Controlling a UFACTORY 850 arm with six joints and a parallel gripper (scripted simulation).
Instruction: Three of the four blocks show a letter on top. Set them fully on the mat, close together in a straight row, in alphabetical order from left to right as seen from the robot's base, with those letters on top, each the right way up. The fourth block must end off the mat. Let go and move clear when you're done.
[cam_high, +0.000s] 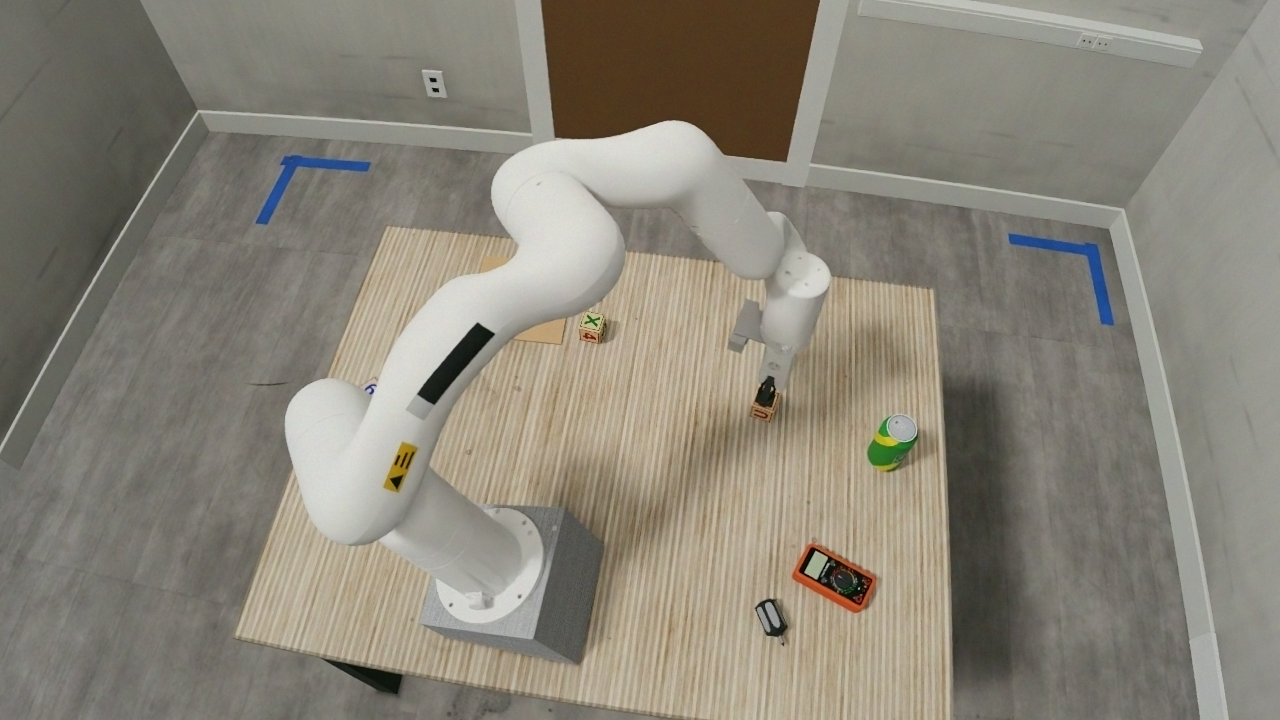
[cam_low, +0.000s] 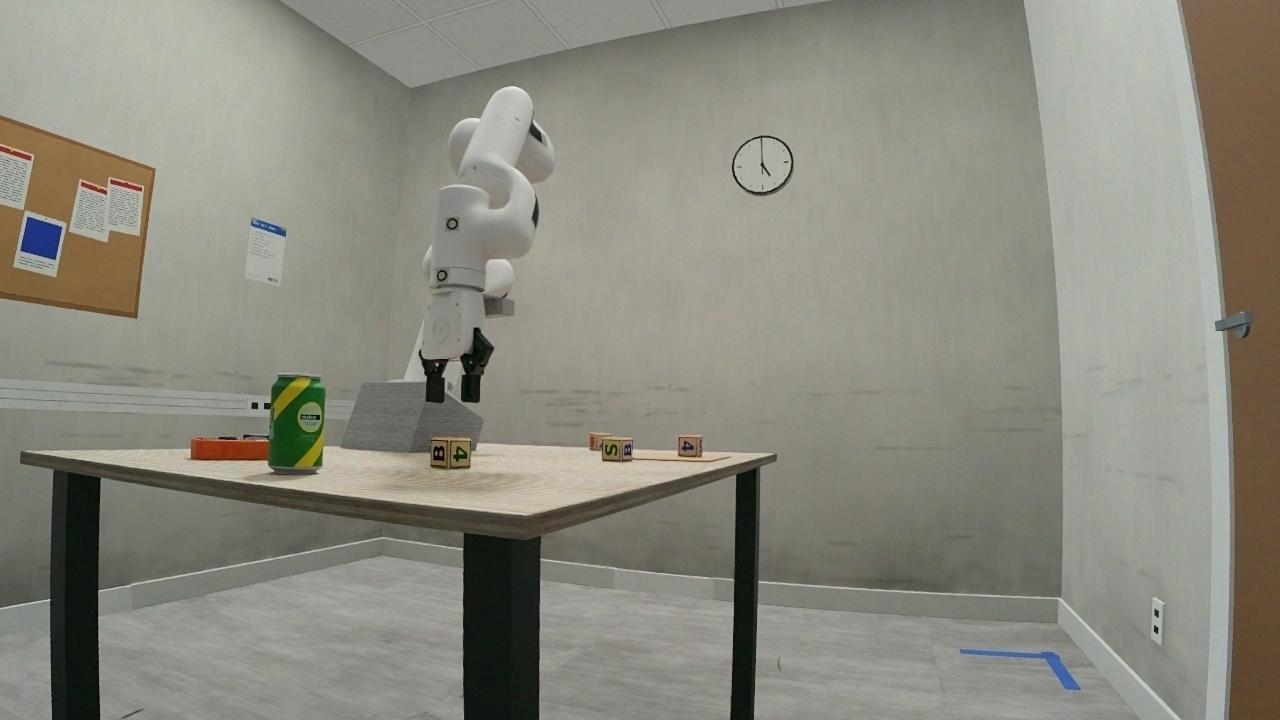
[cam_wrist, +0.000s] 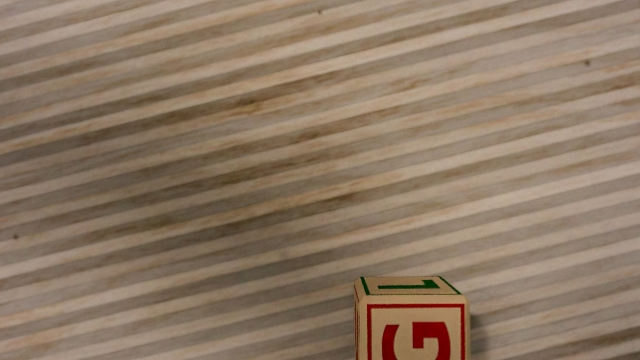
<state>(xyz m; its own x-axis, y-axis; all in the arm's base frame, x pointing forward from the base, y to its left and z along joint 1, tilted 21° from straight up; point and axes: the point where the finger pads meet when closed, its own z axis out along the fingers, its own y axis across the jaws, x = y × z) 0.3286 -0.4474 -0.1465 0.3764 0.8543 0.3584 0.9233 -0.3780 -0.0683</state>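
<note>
The G block is 90 mm below my hand. From my hand the other things lie so: soda can (100 mm behind, 220 mm to the right, 50 mm below); X block (180 mm ahead, 320 mm to the left, 90 mm below); orange multimeter (330 mm behind, 90 mm to the right, 90 mm below).
</note>
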